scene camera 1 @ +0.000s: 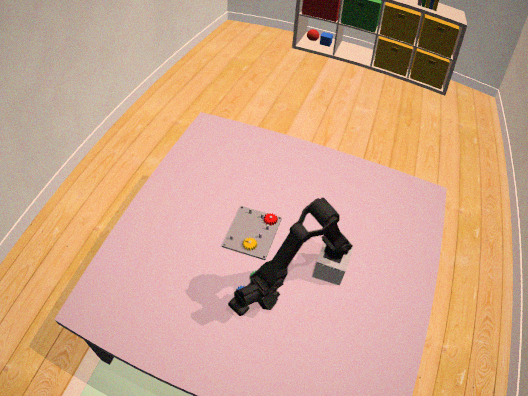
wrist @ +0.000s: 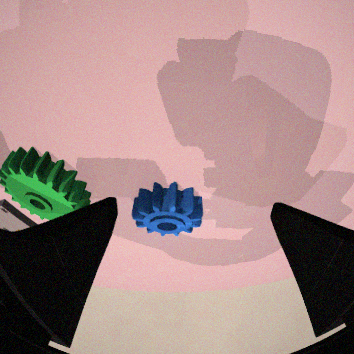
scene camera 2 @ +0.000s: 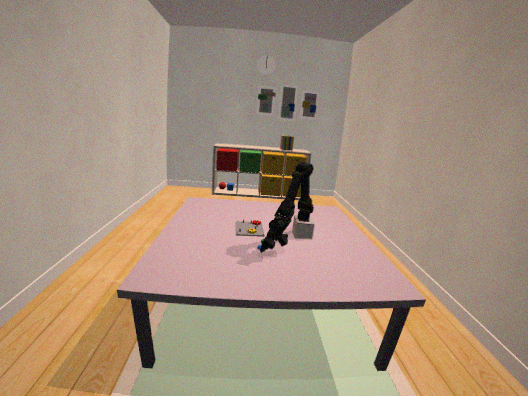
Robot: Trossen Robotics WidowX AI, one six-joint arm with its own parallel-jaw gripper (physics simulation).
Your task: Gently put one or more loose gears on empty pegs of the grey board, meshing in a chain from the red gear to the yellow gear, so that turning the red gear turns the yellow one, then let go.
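Pixels of known places: gripper, fingertip midpoint: (wrist: pixel 198 208) (scene camera 2: pixel 262 248); arm's base, link origin: (scene camera 1: pixel 334 253) (scene camera 2: pixel 303 219).
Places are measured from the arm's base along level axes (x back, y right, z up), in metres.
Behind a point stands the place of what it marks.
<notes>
The grey board (scene camera 1: pixel 242 229) @(x -0.363, y 0.029, z -0.097 m) (scene camera 2: pixel 243 231) @(x -0.361, y -0.027, z -0.098 m) (wrist: pixel 9 218) @(x -0.256, y -0.039, z -0.098 m) lies on the table with several bare pegs. The red gear (scene camera 1: pixel 270 219) @(x -0.282, y 0.107, z -0.081 m) (scene camera 2: pixel 256 222) @(x -0.284, y 0.099, z -0.083 m) sits at its back right, the yellow gear (scene camera 1: pixel 250 244) @(x -0.303, y -0.033, z -0.082 m) (scene camera 2: pixel 252 231) @(x -0.306, y -0.051, z -0.083 m) near its front edge. A small blue gear (scene camera 1: pixel 241 288) (scene camera 2: pixel 259 247) @(x -0.262, y -0.231, z -0.094 m) (wrist: pixel 168 211) @(x -0.239, y -0.224, z -0.091 m) lies flat on the table, partly hidden by the arm in the scene views. A larger green gear (scene camera 1: pixel 253 274) (scene camera 2: pixel 263 241) (wrist: pixel 42 187) @(x -0.208, y -0.162, z -0.091 m) lies beside it, beyond the left finger in the wrist view. My gripper (wrist: pixel 198 208) @(x -0.244, y -0.239, z -0.094 m) is open and empty; its fingertips appear either side of the blue gear, nearer the left one.
The arm's grey base block (scene camera 1: pixel 330 270) @(x 0.009, y -0.057, z -0.027 m) (scene camera 2: pixel 303 228) @(x -0.003, y -0.057, z -0.038 m) stands on the pink table (scene camera 1: pixel 380 225) @(x 0.139, y 0.288, z -0.106 m) (scene camera 2: pixel 200 280) @(x -0.511, y -0.558, z -0.106 m), right of the board. The arm reaches over the table in front of the board. A cube shelf (scene camera 1: pixel 372 52) (scene camera 2: pixel 213 170) stands on the floor far behind.
</notes>
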